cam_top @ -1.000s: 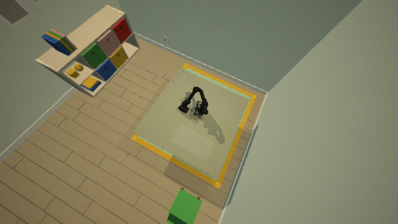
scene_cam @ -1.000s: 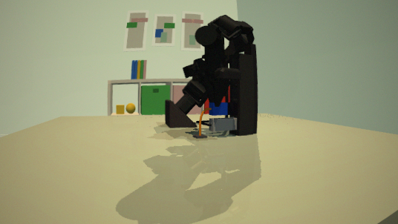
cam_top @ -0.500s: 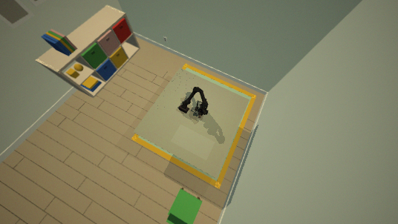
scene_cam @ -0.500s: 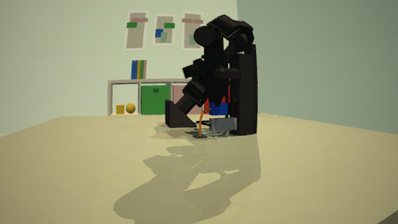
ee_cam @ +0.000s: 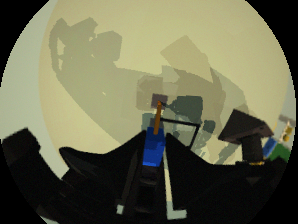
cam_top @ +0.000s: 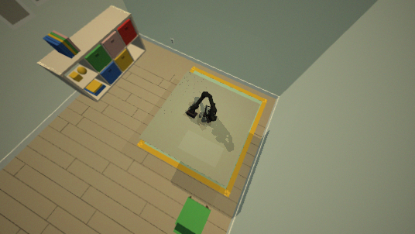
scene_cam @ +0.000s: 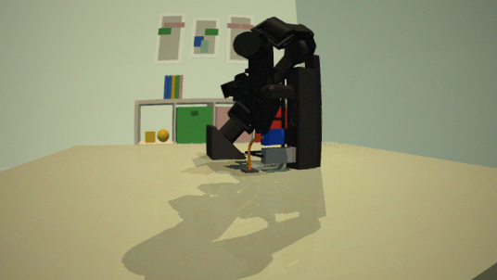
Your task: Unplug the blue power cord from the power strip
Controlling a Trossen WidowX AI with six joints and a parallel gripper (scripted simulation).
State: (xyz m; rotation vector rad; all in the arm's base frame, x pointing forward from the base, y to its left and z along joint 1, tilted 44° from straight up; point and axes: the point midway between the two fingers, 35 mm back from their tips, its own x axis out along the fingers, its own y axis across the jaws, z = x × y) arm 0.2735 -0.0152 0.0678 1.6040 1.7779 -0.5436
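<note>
Now: gripper tip 1 cm past the blue plug and 4 cm to the right of it.
</note>
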